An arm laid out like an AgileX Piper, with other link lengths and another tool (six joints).
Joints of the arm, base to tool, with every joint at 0 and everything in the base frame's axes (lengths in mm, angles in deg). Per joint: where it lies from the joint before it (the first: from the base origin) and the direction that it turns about. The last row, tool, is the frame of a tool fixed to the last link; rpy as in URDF.
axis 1: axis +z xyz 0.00 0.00 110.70
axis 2: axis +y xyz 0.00 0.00 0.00
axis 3: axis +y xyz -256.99 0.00 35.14
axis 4: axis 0.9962 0 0.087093 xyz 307.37 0.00 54.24
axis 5: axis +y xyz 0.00 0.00 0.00
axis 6: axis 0.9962 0 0.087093 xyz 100.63 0.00 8.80
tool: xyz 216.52 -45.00 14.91 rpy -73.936 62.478 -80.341
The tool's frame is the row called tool.
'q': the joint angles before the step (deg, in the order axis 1, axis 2, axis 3, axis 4, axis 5, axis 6). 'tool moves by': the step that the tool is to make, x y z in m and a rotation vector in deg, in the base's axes. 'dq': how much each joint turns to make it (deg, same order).
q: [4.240 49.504 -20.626 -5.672 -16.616 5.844]
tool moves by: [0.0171 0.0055 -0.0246 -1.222 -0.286 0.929]
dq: [0.016 9.216 0.009 0.265 -9.396 -1.920]
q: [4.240 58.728 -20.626 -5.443 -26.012 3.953]
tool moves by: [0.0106 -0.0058 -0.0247 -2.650 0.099 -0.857]
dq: [0.049 7.948 0.009 3.365 -7.499 -5.660]
